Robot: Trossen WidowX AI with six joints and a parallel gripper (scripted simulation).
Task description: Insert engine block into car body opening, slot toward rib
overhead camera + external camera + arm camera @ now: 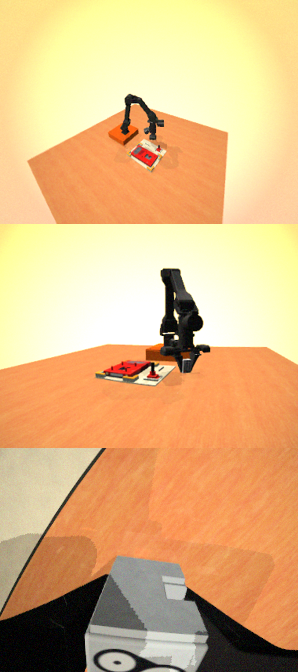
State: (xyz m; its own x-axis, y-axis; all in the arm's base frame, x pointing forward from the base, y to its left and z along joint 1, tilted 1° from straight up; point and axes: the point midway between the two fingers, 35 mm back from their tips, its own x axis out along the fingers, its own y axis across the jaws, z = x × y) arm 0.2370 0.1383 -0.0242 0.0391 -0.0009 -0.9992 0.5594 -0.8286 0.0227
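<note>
Right now the engine block is 10 mm behind my gripper tip and 20 mm above it.
</note>
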